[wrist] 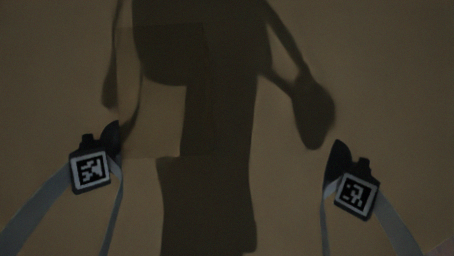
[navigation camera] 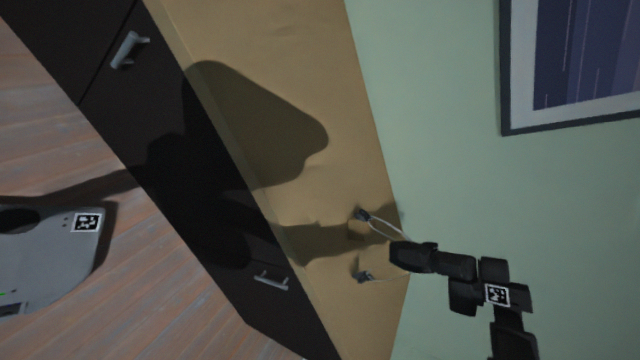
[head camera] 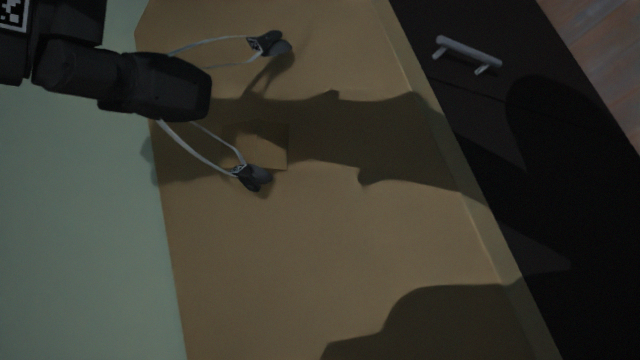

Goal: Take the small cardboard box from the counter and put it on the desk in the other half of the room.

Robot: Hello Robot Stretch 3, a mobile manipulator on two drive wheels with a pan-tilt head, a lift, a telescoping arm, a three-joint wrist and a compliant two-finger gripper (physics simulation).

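Where they show: gripper, fingertip midpoint: (navigation camera: 355,244) (head camera: 276,113); robot's base at its link origin: (navigation camera: 17,219).
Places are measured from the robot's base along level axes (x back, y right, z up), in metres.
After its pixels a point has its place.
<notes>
The small cardboard box (head camera: 267,151) @[x -0.032, y 0.573, z 0.943 m] (navigation camera: 356,230) @[x -0.022, y 0.575, z 0.939 m] (wrist: 156,117) sits on the tan counter (head camera: 300,240) @[x -0.134, y 0.521, z 0.910 m] (navigation camera: 305,40) @[x -0.481, y 0.338, z 0.910 m] (wrist: 400,75), partly in the arm's shadow. My gripper (head camera: 269,110) @[x 0.018, y 0.583, z 0.931 m] (navigation camera: 362,245) @[x 0.018, y 0.583, z 0.931 m] (wrist: 227,148) @[x 0.018, y 0.583, z 0.931 m] is open above the counter, its fingers wide apart. The box lies toward one finger rather than midway. In the wrist view that is the left finger, whose tip overlaps the box's near left edge. In the head view it is the lower finger, and part of the box's near side is hidden. The desk does not show.
A green wall (head camera: 80,225) @[x -0.215, y 0.952, z 1.057 m] (navigation camera: 450,150) @[x -0.314, y 0.870, z 1.147 m] runs along the counter's back edge, with a framed picture (navigation camera: 517,117) @[x -0.366, y 0.798, z 1.317 m] on it. Dark cabinet fronts with bar handles (head camera: 467,51) @[x 0.132, y 0.434, z 0.756 m] (navigation camera: 271,281) face the wooden floor (navigation camera: 165,300) @[x 0.372, y 0.458, z 0.001 m]. My base (navigation camera: 55,260) @[x 0.116, y 0.086, z 0.161 m] stands on the floor before them.
</notes>
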